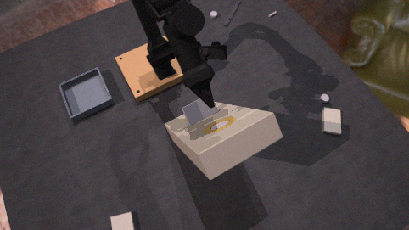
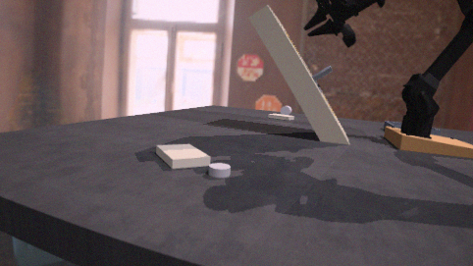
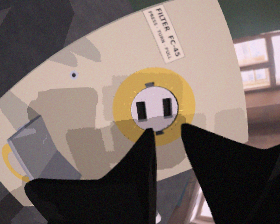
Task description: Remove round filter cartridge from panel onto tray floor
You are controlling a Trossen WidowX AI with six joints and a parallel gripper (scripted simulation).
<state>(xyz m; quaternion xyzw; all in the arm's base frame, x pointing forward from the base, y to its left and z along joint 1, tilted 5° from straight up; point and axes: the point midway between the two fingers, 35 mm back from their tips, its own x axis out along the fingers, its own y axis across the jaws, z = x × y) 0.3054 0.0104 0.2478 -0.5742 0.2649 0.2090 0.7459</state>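
Now: gripper tip 5 cm short of the white filter cartridge and 4 cm above it. The rest, counted from my gripper tip: beige service panel: 11 cm below, 1 cm ahead.
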